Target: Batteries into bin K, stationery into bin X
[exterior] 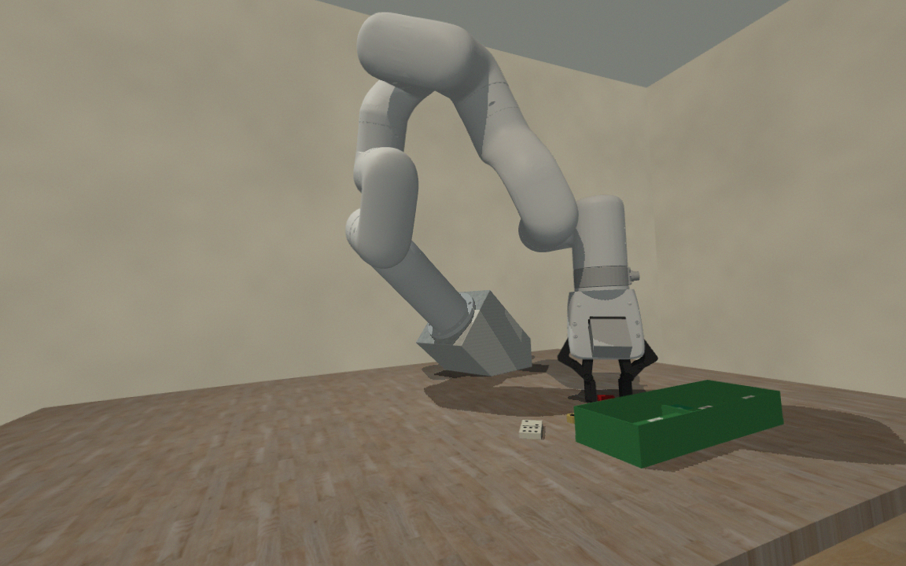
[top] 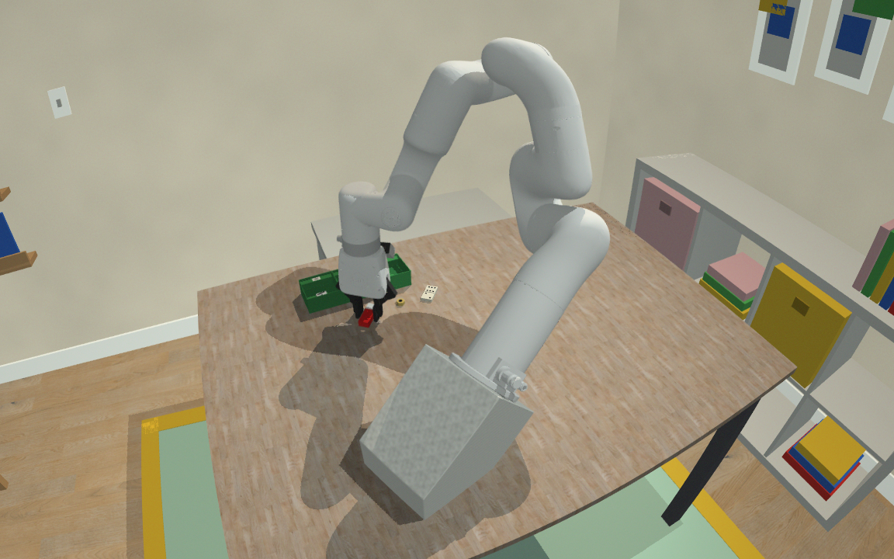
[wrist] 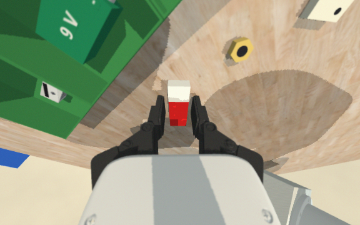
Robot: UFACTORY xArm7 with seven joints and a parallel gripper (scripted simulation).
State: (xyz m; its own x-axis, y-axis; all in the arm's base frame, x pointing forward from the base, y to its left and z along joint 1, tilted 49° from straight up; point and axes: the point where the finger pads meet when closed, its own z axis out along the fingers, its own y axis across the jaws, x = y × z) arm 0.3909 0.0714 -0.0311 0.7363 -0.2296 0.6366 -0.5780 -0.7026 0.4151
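Right now the red-and-white eraser is 20 mm below my hand. The rest, counted from my hand: green bin tray: 110 mm ahead; green 9 V battery: 110 mm ahead, 10 mm to the right, 10 mm below; yellow nut: 80 mm to the right, 20 mm below, 20 mm ahead.
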